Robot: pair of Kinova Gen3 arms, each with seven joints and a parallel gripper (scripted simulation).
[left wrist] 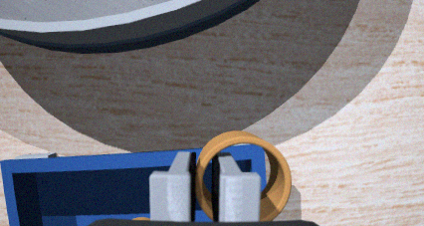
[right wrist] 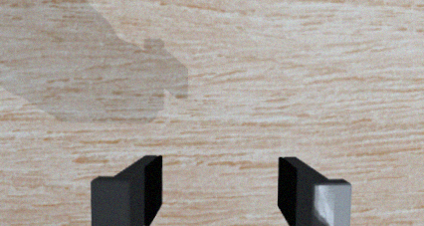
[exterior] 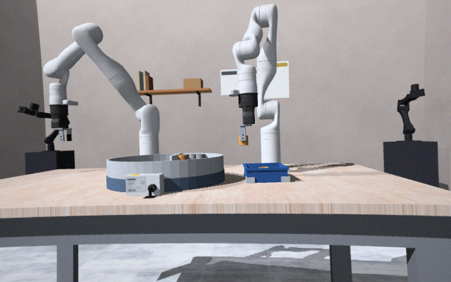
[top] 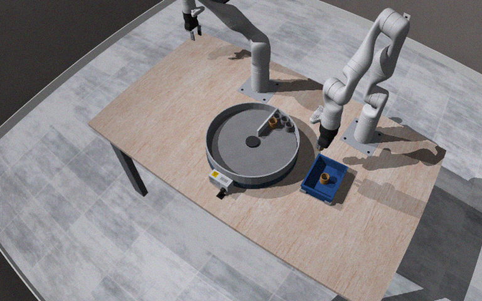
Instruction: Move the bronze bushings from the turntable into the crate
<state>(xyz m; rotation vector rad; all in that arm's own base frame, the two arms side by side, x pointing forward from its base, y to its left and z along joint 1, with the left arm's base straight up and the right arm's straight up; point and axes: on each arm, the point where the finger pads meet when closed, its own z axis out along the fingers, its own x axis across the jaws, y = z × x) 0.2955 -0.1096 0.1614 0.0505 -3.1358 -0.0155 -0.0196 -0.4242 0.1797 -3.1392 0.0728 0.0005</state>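
The blue crate is 140 mm below my left hand, 80 mm to the left of it and 50 mm ahead of it. Round my left hand: turntable: 280 mm to the right, 110 mm below, 70 mm ahead.
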